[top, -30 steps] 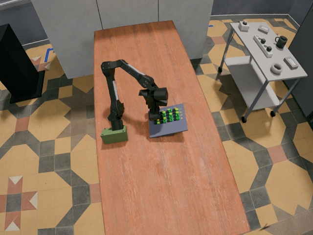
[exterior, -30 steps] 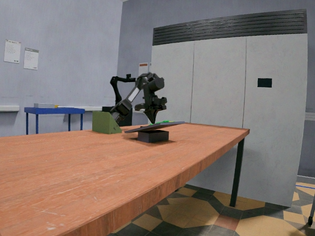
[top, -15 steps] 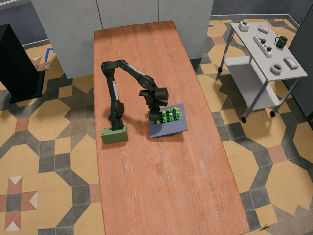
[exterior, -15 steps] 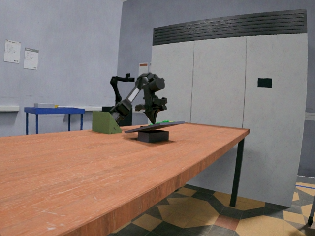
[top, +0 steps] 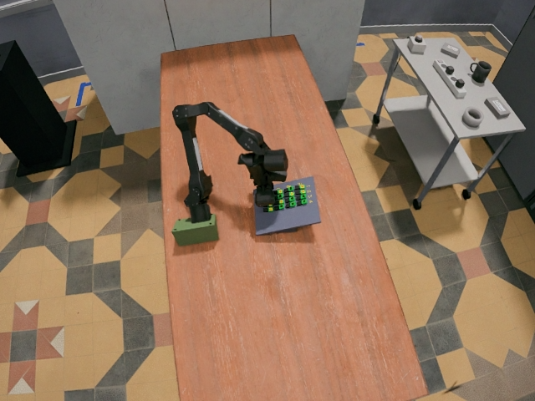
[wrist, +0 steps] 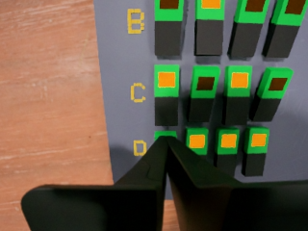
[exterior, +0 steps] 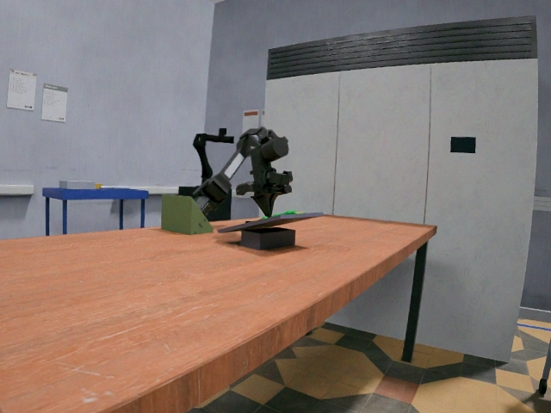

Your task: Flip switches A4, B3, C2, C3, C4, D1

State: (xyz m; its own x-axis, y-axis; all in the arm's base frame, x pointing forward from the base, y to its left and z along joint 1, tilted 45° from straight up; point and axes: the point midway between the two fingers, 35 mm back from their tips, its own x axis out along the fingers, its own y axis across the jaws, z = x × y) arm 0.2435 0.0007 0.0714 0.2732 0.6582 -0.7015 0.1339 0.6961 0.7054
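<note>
My hand is 40 mm above the switch D1. Round my hand: switch C3: 50 mm to the right, 30 mm below, 30 mm ahead; then switch D2: 40 mm below, 20 mm to the right; then switch C2: 30 mm to the right, 30 mm below, 30 mm ahead.
</note>
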